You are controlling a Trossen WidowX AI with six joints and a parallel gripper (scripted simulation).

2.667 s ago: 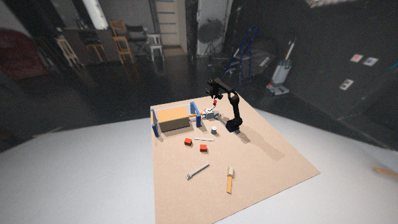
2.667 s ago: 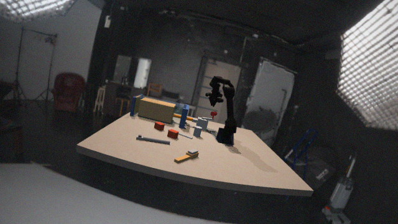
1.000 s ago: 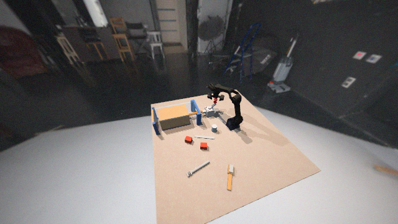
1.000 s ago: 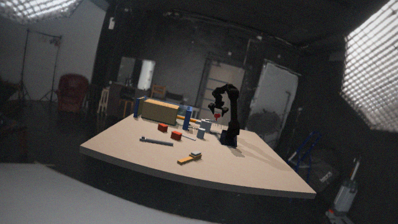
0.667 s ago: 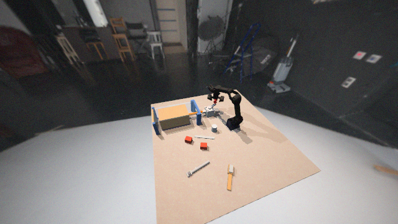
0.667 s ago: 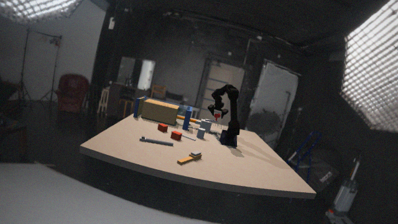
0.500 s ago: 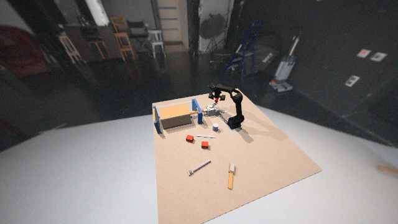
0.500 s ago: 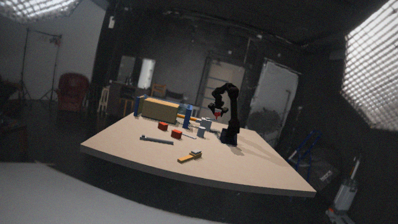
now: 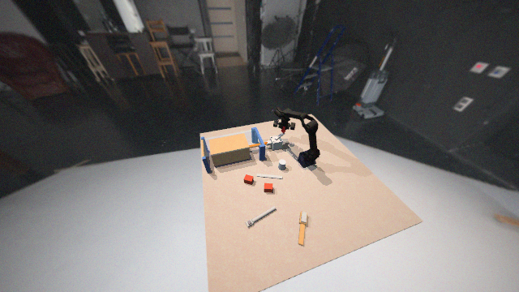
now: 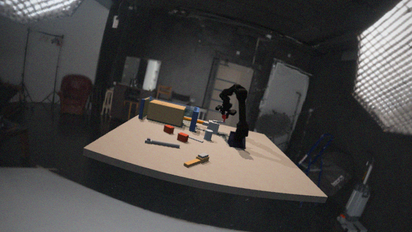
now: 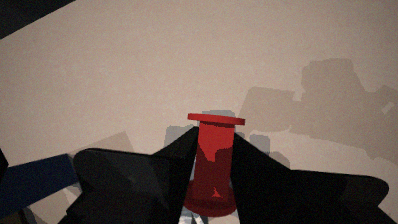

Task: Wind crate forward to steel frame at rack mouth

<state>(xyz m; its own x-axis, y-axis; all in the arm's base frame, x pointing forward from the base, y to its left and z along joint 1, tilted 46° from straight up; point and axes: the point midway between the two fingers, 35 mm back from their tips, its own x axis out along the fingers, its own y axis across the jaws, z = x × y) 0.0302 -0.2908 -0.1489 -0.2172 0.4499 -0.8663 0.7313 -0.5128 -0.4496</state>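
Now: the winch handle 50 mm ahead of my gripper tip, 20 mm to the left of it and 30 mm below it. Round my gripper tip: grey winch 90 mm ahead, 40 mm to the left, 100 mm below; red knob 10 mm ahead, 10 mm to the left; blue steel frame 260 mm ahead, 20 mm to the left, 30 mm below.
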